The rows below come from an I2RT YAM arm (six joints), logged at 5 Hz.
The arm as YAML. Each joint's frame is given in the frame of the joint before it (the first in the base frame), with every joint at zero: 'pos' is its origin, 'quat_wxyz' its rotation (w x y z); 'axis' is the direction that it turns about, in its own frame. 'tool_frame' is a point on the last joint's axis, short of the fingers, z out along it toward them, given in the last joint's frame.
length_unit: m
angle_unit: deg
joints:
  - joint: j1
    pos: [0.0, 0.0, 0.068]
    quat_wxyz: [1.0, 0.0, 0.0, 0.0]
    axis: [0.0, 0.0, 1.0]
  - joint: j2
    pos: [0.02, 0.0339, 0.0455]
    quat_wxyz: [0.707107, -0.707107, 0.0, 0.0]
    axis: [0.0, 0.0, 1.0]
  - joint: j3
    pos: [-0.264, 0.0, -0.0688]
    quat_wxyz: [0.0, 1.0, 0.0, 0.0]
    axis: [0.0, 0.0, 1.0]
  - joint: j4
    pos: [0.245, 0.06, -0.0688]
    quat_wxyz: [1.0, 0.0, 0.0, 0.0]
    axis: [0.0, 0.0, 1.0]
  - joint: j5
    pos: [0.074, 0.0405, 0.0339]
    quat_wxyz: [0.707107, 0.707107, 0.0, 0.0]
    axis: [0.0, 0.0, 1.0]
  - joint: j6
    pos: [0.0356, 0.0, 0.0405]
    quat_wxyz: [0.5, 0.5, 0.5, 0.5]
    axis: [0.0, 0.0, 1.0]
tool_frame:
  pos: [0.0, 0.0, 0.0]
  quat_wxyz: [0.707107, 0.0, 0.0, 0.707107]
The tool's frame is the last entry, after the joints.
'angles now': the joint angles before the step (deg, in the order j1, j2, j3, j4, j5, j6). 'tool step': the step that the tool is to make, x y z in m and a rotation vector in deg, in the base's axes. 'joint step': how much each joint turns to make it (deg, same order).
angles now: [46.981, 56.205, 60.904, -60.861, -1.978, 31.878]
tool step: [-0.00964, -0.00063, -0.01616, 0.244, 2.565, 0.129]
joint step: [2.142, -1.990, -4.240, 0.830, -0.635, 2.819]
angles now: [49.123, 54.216, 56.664, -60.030, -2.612, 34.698]
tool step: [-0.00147, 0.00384, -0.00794, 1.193, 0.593, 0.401]
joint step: [1.094, -0.284, -2.121, 2.426, -0.656, 1.246]
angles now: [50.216, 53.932, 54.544, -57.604, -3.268, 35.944]
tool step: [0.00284, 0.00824, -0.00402, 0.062, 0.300, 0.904]
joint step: [0.962, 1.705, -0.261, 1.836, -0.196, 0.197]
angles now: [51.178, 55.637, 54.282, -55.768, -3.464, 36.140]
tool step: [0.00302, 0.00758, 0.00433, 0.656, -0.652, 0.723]
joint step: [0.766, 1.618, 1.443, 1.092, 0.109, -0.021]
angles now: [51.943, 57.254, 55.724, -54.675, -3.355, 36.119]
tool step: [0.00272, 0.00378, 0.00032, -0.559, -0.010, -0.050]
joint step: [0.131, 1.247, 0.722, 0.088, 0.393, -0.044]
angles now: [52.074, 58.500, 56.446, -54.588, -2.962, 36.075]
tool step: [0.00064, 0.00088, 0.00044, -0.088, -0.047, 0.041]
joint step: [0.023, 0.284, 0.239, 0.001, 0.066, -0.065]
